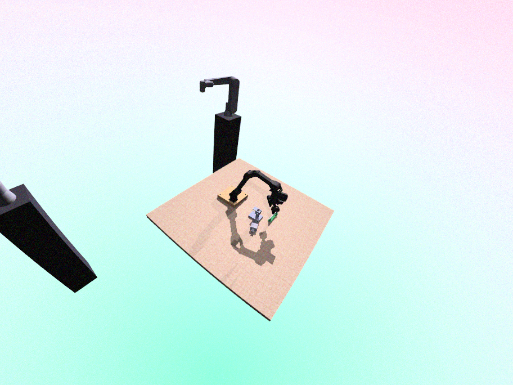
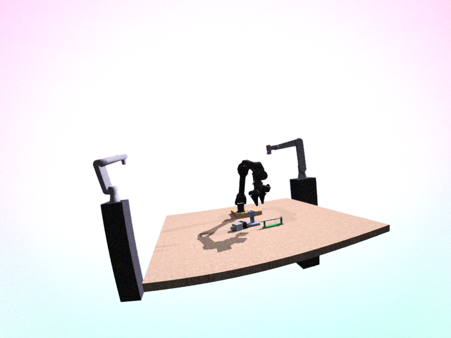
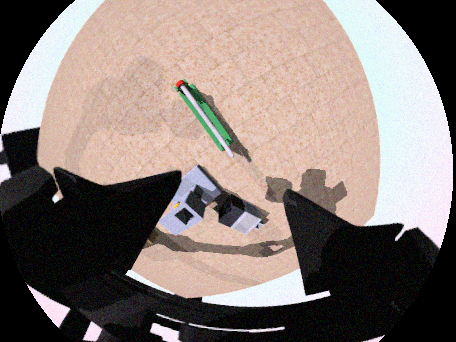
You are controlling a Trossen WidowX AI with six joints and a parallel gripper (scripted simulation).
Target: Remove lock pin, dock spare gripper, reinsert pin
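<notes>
The spare gripper lies 50 mm behind my gripper tip, 150 mm to the right of it and 130 mm below it. Also, from my gripper tip: green cradle (80 mm to the left, 130 mm below); then mount (110 mm behind, 30 mm to the right, 100 mm below).
</notes>
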